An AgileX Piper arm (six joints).
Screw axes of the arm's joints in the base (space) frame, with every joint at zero. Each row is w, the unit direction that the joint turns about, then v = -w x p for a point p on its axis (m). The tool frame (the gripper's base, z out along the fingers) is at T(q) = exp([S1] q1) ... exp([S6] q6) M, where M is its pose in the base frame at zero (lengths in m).
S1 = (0, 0, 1, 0, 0, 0)
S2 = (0, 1, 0, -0.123, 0, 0)
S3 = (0, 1, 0, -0.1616, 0, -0.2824)
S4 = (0.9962, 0, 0.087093, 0, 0.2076, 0)
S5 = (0, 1, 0, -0.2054, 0, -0.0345)
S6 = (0.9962, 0, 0.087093, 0, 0.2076, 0)
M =
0.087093 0 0.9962 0.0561
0 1 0 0
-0.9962 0 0.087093 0.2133
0 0 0 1
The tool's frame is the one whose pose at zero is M.
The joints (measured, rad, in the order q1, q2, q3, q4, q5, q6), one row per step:
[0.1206 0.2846 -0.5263 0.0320 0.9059 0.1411]
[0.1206 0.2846 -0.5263 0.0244 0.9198 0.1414]
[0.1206 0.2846 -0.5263 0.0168 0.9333 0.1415]
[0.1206 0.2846 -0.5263 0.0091 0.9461 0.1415]
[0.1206 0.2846 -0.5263 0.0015 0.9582 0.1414]
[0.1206 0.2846 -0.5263 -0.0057 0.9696 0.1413]
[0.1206 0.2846 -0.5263 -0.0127 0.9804 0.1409]
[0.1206 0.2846 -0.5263 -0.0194 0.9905 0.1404]
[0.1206 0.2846 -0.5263 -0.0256 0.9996 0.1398]
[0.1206 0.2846 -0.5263 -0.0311 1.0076 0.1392]
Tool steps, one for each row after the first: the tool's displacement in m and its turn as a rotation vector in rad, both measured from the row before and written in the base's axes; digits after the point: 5 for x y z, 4 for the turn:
[-0.00062 -0.00060 -0.00107 -0.0087 0.0129 -0.0022]
[-0.00062 -0.00062 -0.00103 -0.0088 0.0125 -0.0022]
[-0.00059 -0.00063 -0.00096 -0.0088 0.0118 -0.0023]
[-0.00057 -0.00063 -0.00090 -0.0087 0.0111 -0.0023]
[-0.00055 -0.00061 -0.00083 -0.0082 0.0105 -0.0023]
[-0.00052 -0.00060 -0.00078 -0.0082 0.0099 -0.0021]
[-0.00050 -0.00058 -0.00072 -0.0079 0.0092 -0.0020]
[-0.00045 -0.00054 -0.00064 -0.0073 0.0083 -0.0018]
[-0.00040 -0.00048 -0.00056 -0.0065 0.0073 -0.0016]

